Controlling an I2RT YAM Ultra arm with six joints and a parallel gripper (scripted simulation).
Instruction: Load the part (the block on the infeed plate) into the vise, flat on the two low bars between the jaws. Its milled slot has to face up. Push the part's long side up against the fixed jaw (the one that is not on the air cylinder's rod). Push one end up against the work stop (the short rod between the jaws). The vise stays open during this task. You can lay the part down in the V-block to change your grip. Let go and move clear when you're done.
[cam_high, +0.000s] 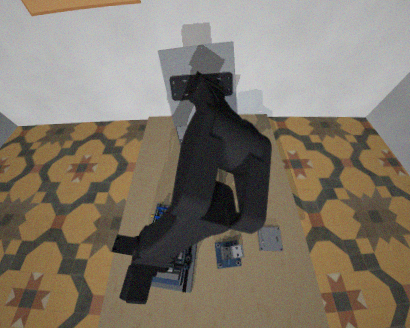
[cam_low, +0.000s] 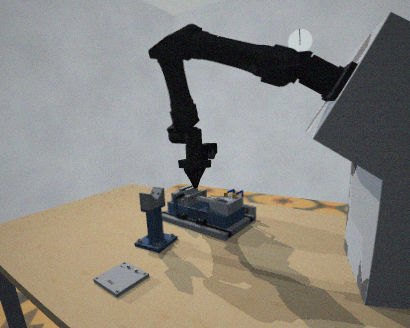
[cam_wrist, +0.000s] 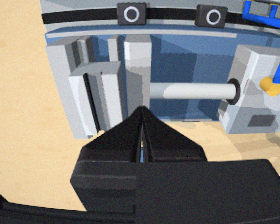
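Right now the part is 30 mm ahead of my hand, 20 mm below it and 10 mm to the right of it. The rest, counted from my hand: air cylinder rod: 50 mm behind, 40 mm below, 10 mm to the left; moving jaw: 40 mm below; work stop: 40 mm to the left, 40 mm ahead, 30 mm below.
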